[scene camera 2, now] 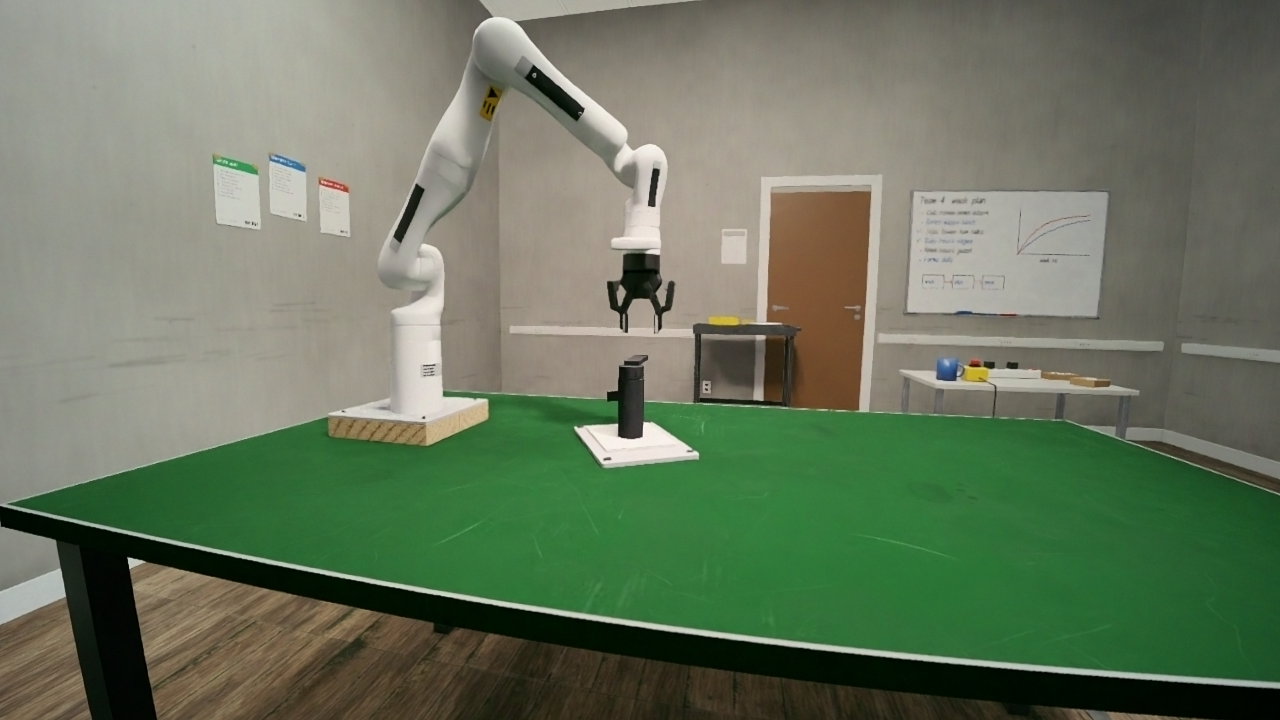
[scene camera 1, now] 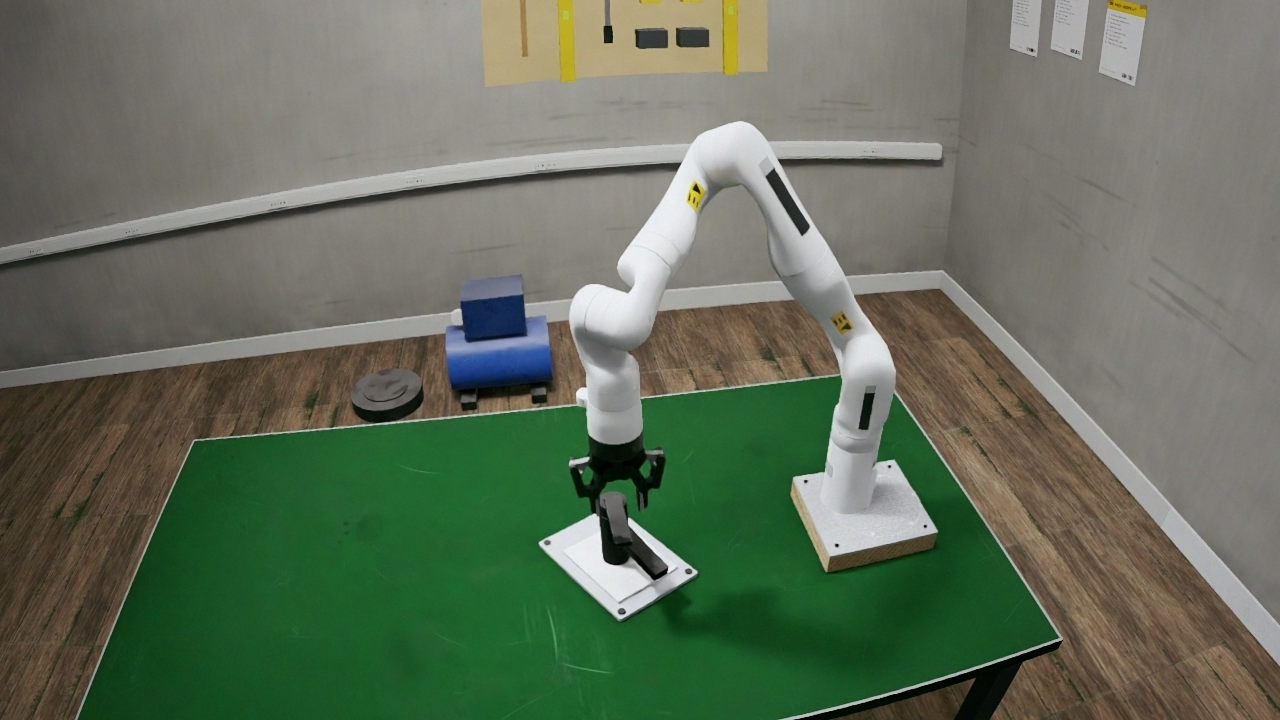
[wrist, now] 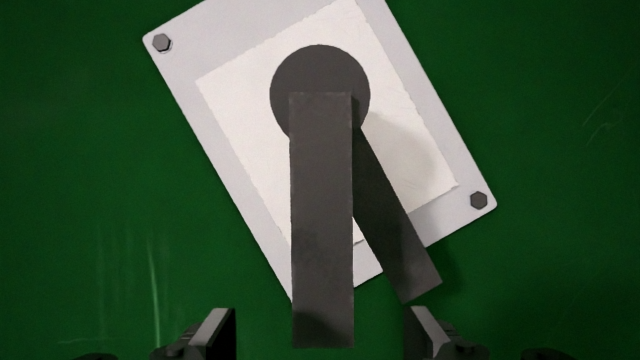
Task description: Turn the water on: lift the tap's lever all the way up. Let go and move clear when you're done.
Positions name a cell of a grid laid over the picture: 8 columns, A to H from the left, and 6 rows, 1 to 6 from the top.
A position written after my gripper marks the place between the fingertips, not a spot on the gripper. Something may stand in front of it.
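Observation:
Looking through scene camera 1, I find my gripper (scene camera 1: D5) and also a wide flat lever (scene camera 1: D5). Scene camera 2 gives me my gripper (scene camera 2: E3) as well. In the wrist view I can see both my gripper (wrist: D6) and the lever (wrist: E3).

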